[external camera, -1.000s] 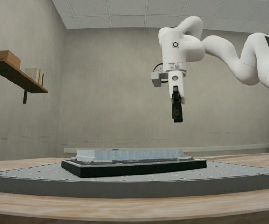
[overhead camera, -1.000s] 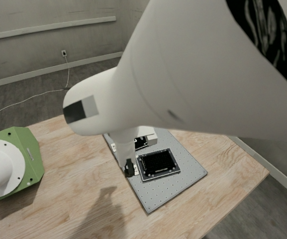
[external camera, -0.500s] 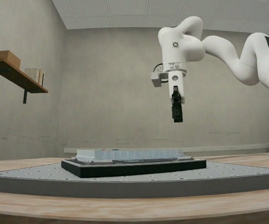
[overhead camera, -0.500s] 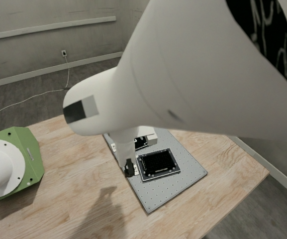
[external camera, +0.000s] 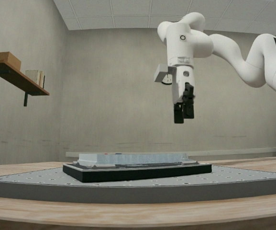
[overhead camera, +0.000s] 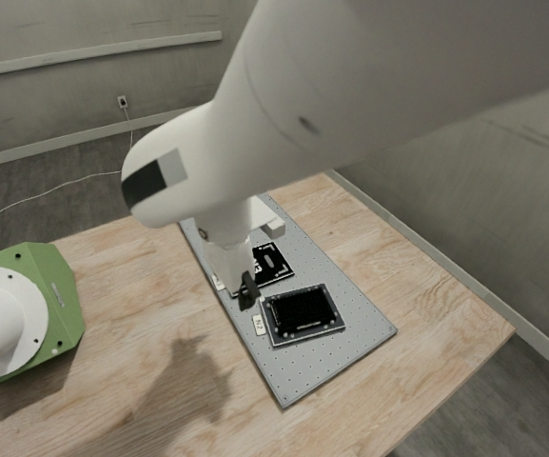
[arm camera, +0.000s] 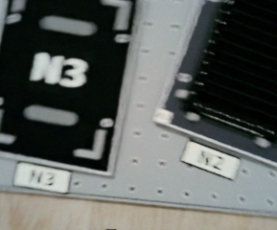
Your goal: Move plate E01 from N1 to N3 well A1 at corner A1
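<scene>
The plate E01 lies 34 cm to the left of my hand, 15 cm ahead of it and 11 cm below it. From my hand the other things lie so: nest N1: 34 cm to the left, 15 cm ahead, 13 cm below; nest N3: 13 cm below, 11 cm to the left, 10 cm ahead; black well plate: 13 cm ahead, 11 cm below, 6 cm to the right.
</scene>
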